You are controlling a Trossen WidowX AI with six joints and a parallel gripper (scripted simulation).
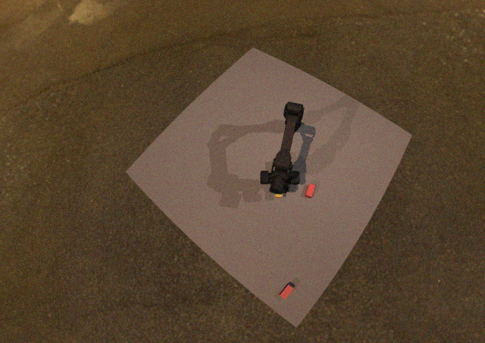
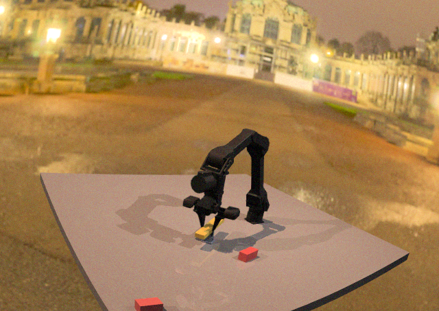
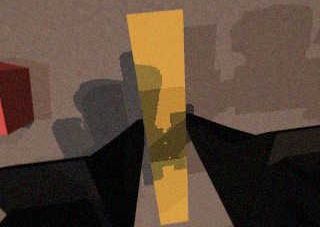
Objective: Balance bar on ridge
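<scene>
Now: gripper tip 2 cm to the left of the long yellow bar and 2 cm past it.
</scene>
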